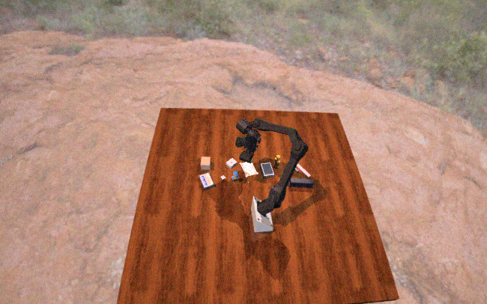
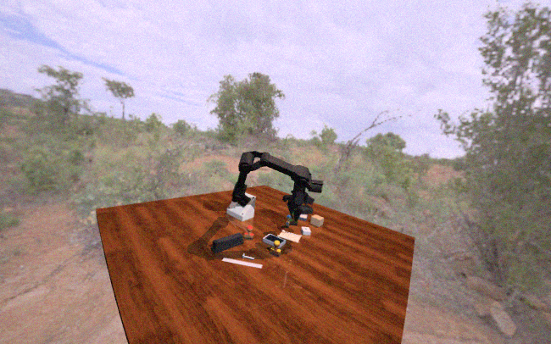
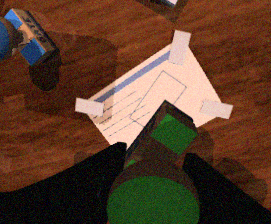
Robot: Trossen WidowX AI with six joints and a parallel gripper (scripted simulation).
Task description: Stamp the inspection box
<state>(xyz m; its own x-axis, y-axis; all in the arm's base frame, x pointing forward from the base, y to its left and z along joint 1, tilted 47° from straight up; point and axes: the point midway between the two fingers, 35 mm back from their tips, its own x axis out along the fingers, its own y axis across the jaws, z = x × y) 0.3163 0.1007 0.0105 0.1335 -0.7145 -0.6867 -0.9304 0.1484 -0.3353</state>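
Right now the card is 1 cm behind my gripper tip and 9 cm below it. Also, from my gripper tip: yellow-knobbed stamp (5 cm ahead, 18 cm to the right, 7 cm below); blue-knobbed stamp (9 cm behind, 7 cm to the left, 7 cm below); ink pad (1 cm behind, 11 cm to the right, 9 cm below).
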